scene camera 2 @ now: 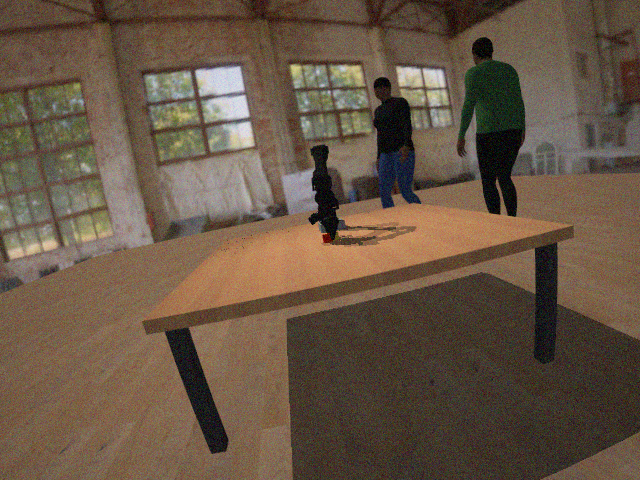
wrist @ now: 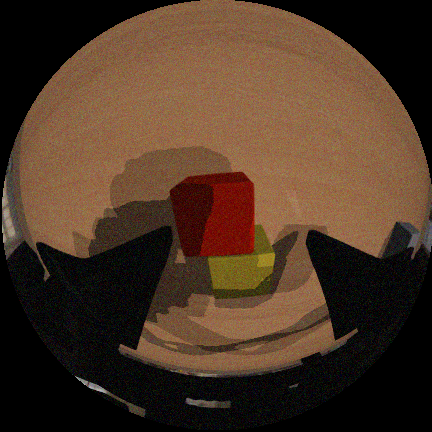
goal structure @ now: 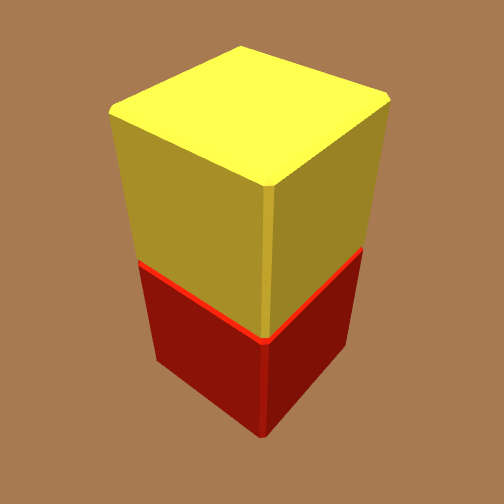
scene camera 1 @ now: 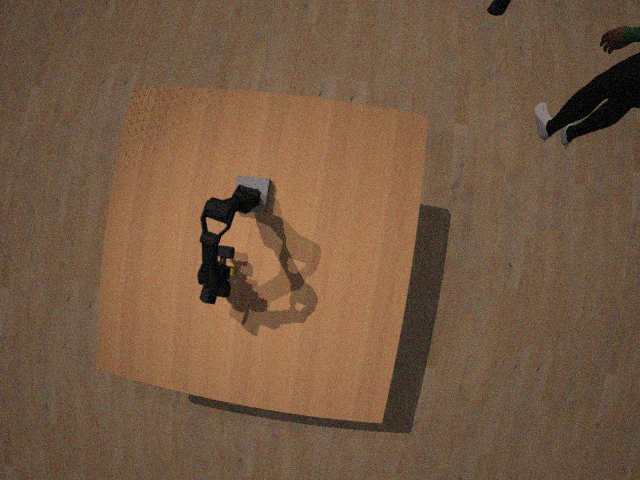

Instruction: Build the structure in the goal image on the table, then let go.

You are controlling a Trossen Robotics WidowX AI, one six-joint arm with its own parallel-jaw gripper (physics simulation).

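Frame: origin at the arm's base, x ahead, y right, z down, level; centimetres.
Seen in the pictures: gripper, between the fingertips: (scene camera 2: 331,238) (wrist: 243,235) (scene camera 1: 229,269); arm's base, origin of its link: (scene camera 1: 250,198).
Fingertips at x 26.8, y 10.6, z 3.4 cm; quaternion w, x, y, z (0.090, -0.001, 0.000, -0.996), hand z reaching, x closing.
Pixels of each thing's top centre, then the offset from my fingertips to it. Level surfaces: height alone.
- red block, centre of its top: (wrist: 213,224) (scene camera 2: 326,234) dx +1.3, dy +2.2, dz -2.4 cm
- yellow block, centre of its top: (wrist: 241,280) (scene camera 2: 333,232) dx +0.4, dy -1.3, dz -2.4 cm
- wooden table, height of its surface: dz +0.9 cm
A red block (scene camera 2: 326,238) (wrist: 227,215) is beside a yellow block (scene camera 2: 337,236) (wrist: 240,272) on the table. In the wrist view the red block covers part of the yellow one; whether they touch is unclear. In the overhead view a bit of the yellow block (scene camera 1: 233,270) shows beside the arm, and the red block is hidden under the arm. My gripper (scene camera 2: 332,237) (wrist: 243,235) is open and empty, pointing down close to the blocks. In the wrist view its black fingers stand to the left and right of them, apart from both.
The wooden table (scene camera 1: 336,155) (scene camera 2: 258,268) carries the arm's grey base (scene camera 1: 262,181), which stands on the far side of the blocks in scene camera 2. Arm shadows fall across the blocks and table. Two people (scene camera 2: 393,129) (scene camera 2: 493,98) stand behind the table.
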